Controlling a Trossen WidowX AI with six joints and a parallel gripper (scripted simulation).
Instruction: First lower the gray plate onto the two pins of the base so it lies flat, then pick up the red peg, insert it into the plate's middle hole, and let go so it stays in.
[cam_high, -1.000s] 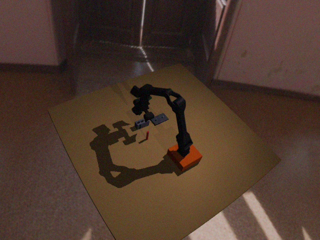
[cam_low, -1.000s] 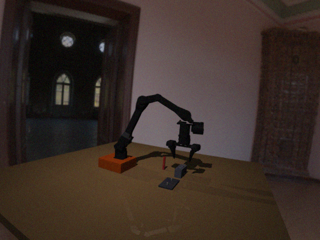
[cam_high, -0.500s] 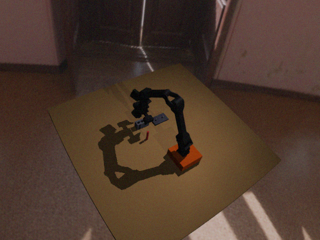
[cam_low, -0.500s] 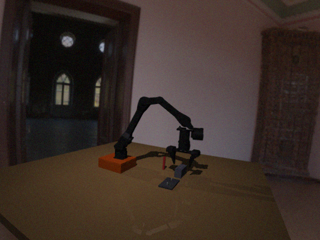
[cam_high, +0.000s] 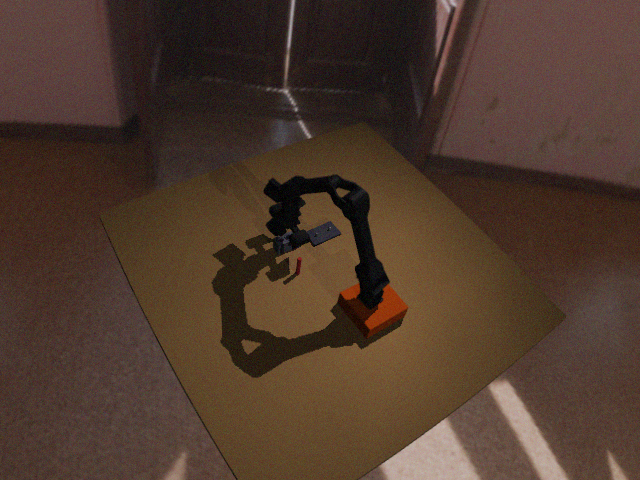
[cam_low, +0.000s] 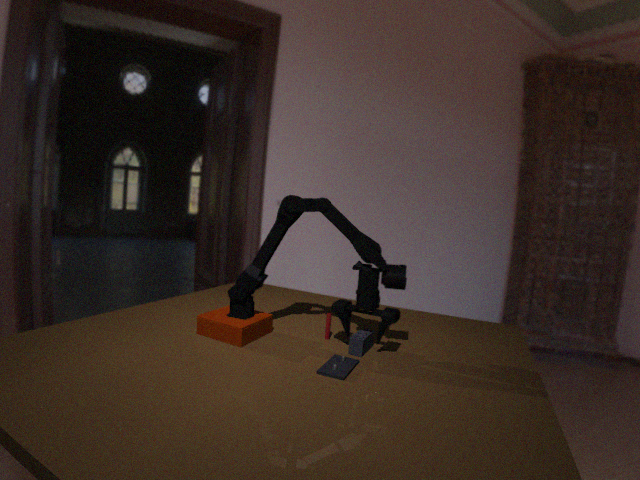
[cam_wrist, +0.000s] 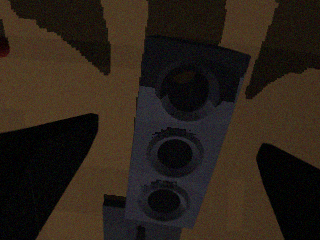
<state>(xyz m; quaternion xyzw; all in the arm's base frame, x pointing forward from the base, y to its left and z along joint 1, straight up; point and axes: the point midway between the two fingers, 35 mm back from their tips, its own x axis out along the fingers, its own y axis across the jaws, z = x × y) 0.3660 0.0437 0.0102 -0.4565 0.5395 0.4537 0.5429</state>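
Now: the gray plate right at my gripper tip. The rest, counted from my gripper tip: red peg 12 cm behind, 5 cm to the left, 1 cm above; then gray base 3 cm behind, 14 cm to the right, 2 cm below.
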